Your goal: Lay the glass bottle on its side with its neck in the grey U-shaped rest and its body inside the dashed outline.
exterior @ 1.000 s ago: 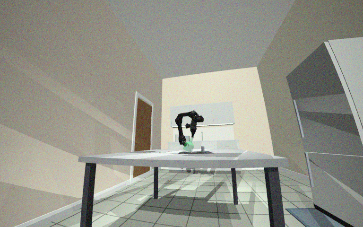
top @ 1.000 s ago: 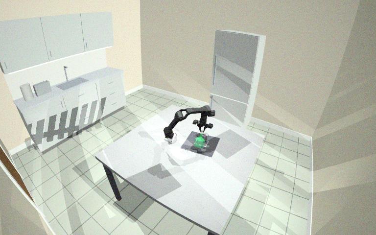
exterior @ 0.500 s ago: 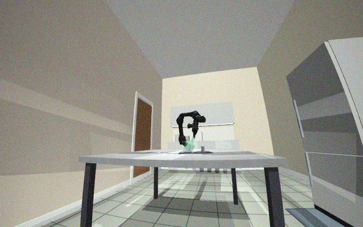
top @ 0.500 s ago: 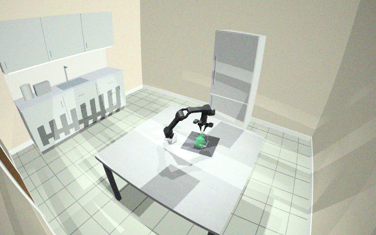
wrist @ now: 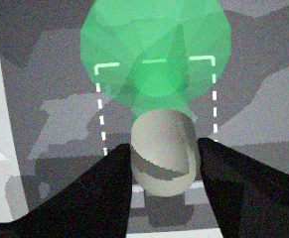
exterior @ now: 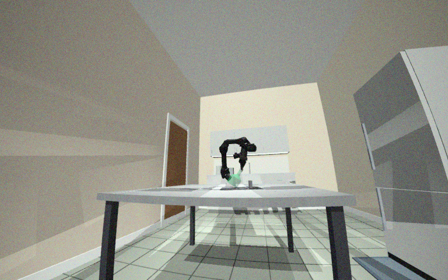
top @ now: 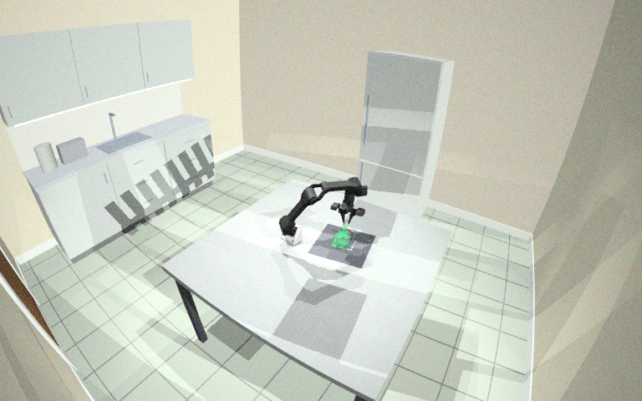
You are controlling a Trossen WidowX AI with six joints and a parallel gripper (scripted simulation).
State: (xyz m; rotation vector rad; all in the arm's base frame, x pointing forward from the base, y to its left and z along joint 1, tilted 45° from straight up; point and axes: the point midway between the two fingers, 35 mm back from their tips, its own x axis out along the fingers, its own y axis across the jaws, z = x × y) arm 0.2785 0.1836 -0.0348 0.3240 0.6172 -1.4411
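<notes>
Now: gripper tip 1 cm short of the green glass bottle, 3 cm to the left of it and 4 cm above it. From my gripper tip the other things lie so: dark grey mat: 1 cm to the right, 14 cm below.
</notes>
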